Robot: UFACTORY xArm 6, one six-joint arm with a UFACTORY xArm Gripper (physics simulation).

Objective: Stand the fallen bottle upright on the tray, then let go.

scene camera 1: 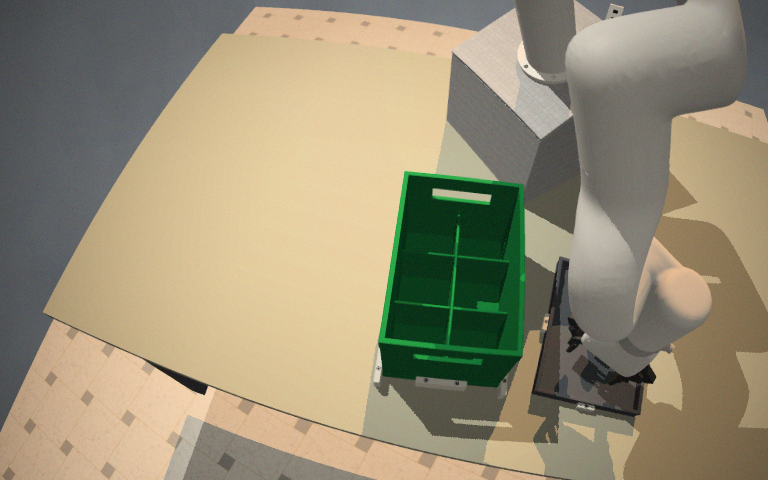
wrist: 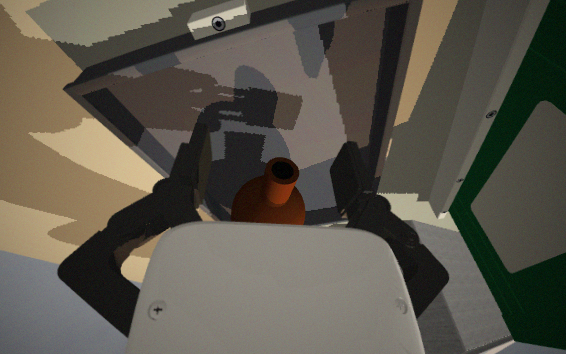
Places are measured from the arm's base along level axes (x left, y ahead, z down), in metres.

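Where they show: gripper, fingertip midpoint: (scene camera 1: 592, 361) (wrist: 276, 148); arm's base, origin of the base link: (scene camera 1: 551, 56).
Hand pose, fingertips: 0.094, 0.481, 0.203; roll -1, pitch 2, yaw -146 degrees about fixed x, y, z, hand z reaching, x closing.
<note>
Each offset is from my fingertips to the centre of the thing, as dx, dy, dz. "*": to the spot under its first point.
The orange-brown bottle {+0.051, -0.087, +0.000} (wrist: 269, 205) lies on its side over the dark tray {+0.023, -0.057, +0.030} (scene camera 1: 544, 362) (wrist: 400, 65), mouth facing the tray's front side. In the wrist view its mouth, neck and shoulder show; the gripper's pale housing hides its lower part. In the scene view the arm hides the bottle. My gripper (scene camera 1: 607, 361) (wrist: 276, 148) is open and empty, above the tray. In the wrist view its spread fingers stand to the left and right of the bottle's neck and shoulder, with a gap on each side.
A tall green crate {-0.244, -0.097, -0.045} (scene camera 1: 451, 346) (wrist: 542, 55) with dividers stands beside the tray, on the left in the scene view. The grey pedestal (scene camera 1: 498, 104) (wrist: 450, 255) under the arm stands behind them. A small pale block {* -0.003, +0.070, +0.027} (scene camera 1: 585, 406) (wrist: 220, 21) sits against the tray's front wall.
</note>
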